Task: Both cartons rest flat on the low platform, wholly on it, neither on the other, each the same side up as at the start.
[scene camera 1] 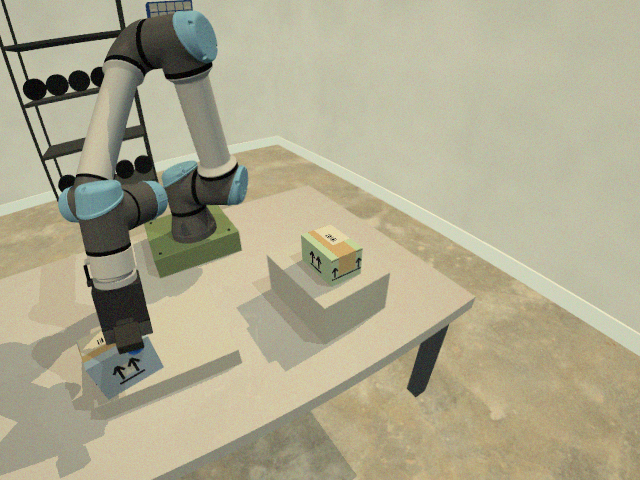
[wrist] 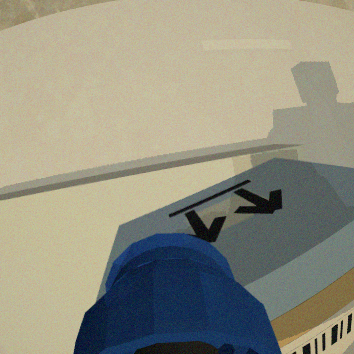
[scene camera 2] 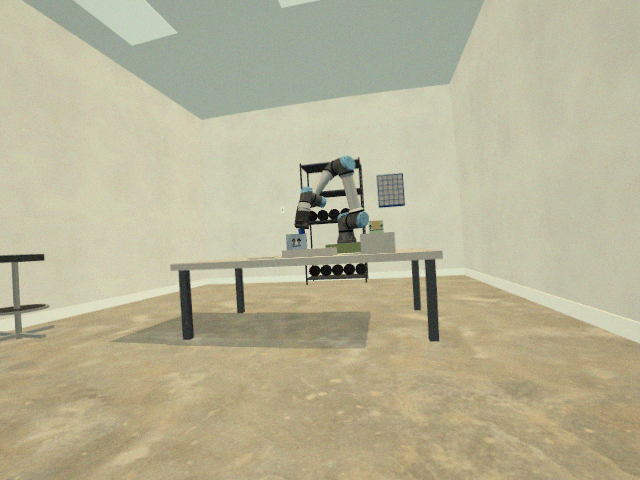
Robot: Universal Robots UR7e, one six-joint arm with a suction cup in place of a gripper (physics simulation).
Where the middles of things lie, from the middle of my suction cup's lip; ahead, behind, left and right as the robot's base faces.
My suction cup is 9 cm past the low flat platform (scene camera 1: 189, 335), 5 cm to the right of it and 13 cm above it.
